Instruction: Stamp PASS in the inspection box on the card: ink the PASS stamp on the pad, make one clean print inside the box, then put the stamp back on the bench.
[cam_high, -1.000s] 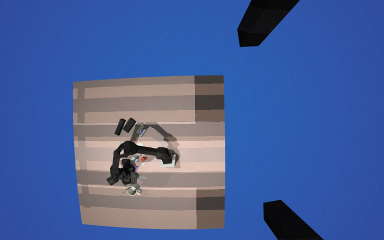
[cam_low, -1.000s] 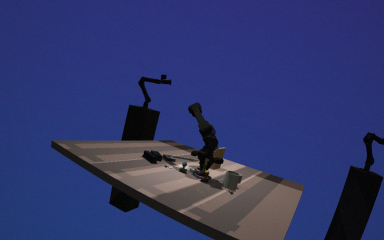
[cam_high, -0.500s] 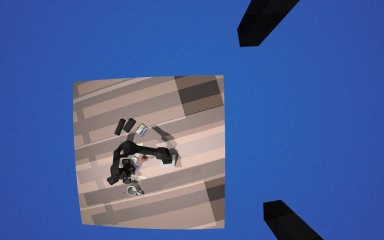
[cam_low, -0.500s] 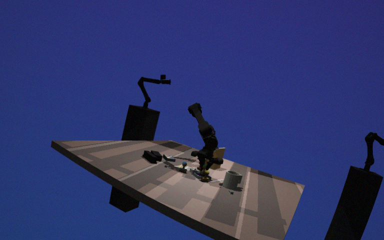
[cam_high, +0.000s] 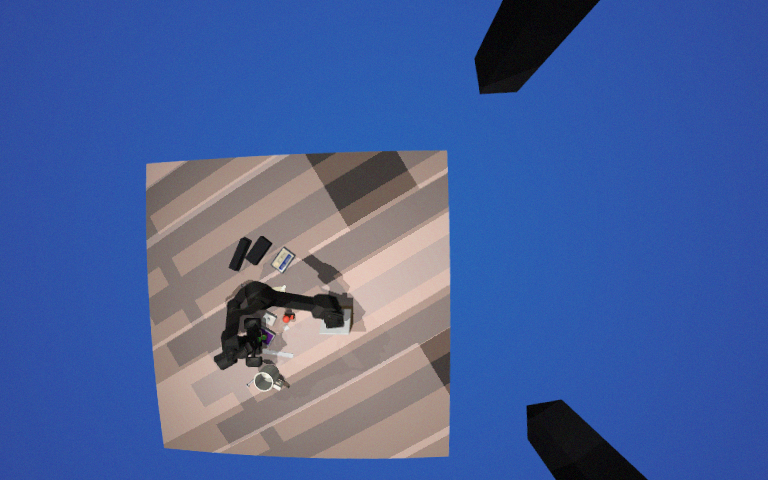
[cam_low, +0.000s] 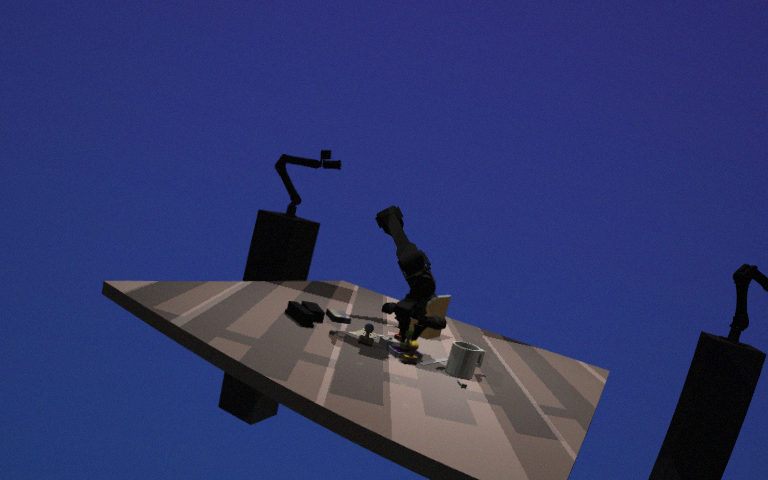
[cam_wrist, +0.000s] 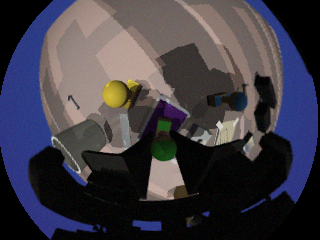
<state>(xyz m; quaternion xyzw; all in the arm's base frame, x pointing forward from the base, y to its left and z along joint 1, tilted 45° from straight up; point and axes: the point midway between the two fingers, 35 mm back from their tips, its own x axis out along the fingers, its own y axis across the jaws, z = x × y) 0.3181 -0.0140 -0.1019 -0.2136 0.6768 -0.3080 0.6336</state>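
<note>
Right now the green-knobbed stamp is right at my gripper tip. Round my gripper tip: yellow-knobbed stamp: 60 mm ahead, 40 mm to the left, 20 mm below; then blue-knobbed stamp: 40 mm ahead, 110 mm to the right, 20 mm below; then purple ink pad: 30 mm below.
</note>
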